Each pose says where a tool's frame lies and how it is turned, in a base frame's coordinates. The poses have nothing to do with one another.
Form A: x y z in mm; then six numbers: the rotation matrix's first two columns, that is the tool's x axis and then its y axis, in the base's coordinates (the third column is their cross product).
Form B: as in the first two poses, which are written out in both.
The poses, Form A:
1: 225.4 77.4 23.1 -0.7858 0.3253 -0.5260 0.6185 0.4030 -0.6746
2: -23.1 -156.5 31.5 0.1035 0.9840 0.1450 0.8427 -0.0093 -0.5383
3: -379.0 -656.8 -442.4 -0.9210 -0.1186 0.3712 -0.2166 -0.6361 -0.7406
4: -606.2 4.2 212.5 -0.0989 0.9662 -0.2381 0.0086 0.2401 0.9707
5: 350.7 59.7 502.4 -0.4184 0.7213 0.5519 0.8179 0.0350 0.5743
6: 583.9 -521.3 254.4 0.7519 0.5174 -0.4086 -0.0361 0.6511 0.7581
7: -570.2 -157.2 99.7 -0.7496 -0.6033 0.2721 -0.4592 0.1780 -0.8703
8: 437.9 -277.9 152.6 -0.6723 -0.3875 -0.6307 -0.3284 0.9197 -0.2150
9: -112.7 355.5 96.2 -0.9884 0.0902 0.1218 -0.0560 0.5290 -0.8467
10: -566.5 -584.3 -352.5 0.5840 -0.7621 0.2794 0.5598 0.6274 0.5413
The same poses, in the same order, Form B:
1: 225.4 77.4 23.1; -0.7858 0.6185 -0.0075; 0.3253 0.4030 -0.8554; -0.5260 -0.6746 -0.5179
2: -23.1 -156.5 31.5; 0.1035 0.8427 -0.5283; 0.9840 -0.0093 0.1779; 0.1450 -0.5383 -0.8302
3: -379.0 -656.8 -442.4; -0.9210 -0.2166 0.3240; -0.1186 -0.6361 -0.7625; 0.3712 -0.7406 0.5602
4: -606.2 4.2 212.5; -0.0989 0.0086 0.9951; 0.9662 0.2401 0.0940; -0.2381 0.9707 -0.0321
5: 350.7 59.7 502.4; -0.4184 0.8179 0.3949; 0.7213 0.0350 0.6917; 0.5519 0.5743 -0.6046
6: 583.9 -521.3 254.4; 0.7519 -0.0361 0.6583; 0.5174 0.6511 -0.5553; -0.4086 0.7581 0.5082
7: -570.2 -157.2 99.7; -0.7496 -0.4592 0.4766; -0.6033 0.1780 -0.7773; 0.2721 -0.8703 -0.4105
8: 437.9 -277.9 152.6; -0.6723 -0.3284 0.6634; -0.3875 0.9197 0.0626; -0.6307 -0.2150 -0.7456
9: -112.7 355.5 96.2; -0.9884 -0.0560 -0.1408; 0.0902 0.5290 -0.8437; 0.1218 -0.8467 -0.5178
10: -566.5 -584.3 -352.5; 0.5840 0.5598 -0.5878; -0.7621 0.6274 -0.1597; 0.2794 0.5413 0.7930
